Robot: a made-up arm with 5 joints.
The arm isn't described. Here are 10 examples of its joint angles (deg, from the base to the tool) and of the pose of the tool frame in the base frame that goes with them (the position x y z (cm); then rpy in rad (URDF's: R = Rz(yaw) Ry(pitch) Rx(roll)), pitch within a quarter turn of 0, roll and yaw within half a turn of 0).
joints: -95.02 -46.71 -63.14 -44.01 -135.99
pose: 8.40 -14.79 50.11 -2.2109 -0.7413 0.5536
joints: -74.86 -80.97 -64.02 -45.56 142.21
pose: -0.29 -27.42 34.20 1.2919 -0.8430 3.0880
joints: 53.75 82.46 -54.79 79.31 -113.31
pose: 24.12 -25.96 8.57 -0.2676 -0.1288 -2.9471
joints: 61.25 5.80 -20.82 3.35 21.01
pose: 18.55 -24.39 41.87 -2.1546 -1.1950 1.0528
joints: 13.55 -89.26 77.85 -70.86 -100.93
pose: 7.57 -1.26 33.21 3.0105 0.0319 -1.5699
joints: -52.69 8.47 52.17 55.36 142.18
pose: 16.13 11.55 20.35 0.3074 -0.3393 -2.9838
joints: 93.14 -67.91 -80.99 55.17 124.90
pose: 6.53 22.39 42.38 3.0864 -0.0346 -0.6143
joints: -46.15 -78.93 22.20 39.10 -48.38
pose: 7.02 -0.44 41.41 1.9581 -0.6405 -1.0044
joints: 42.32 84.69 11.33 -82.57 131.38
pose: 23.35 -16.83 3.53 -1.2739 0.6518 1.0157
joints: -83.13 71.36 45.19 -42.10 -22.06
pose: 9.00 15.72 5.14 0.1164 -0.2457 1.0028
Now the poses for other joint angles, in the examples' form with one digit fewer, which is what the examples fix.
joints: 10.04 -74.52 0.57 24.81 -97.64
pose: 1.7 -0.1 46.3 2.437 0.119 -1.608
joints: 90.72 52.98 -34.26 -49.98 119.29
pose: 4.8 -36.5 26.1 -2.167 0.391 -0.266
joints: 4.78 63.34 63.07 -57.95 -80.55
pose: 20.1 -2.1 8.8 0.374 -0.043 -1.546
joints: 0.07 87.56 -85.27 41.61 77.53
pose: 43.7 -0.9 14.3 -0.787 -0.191 1.383
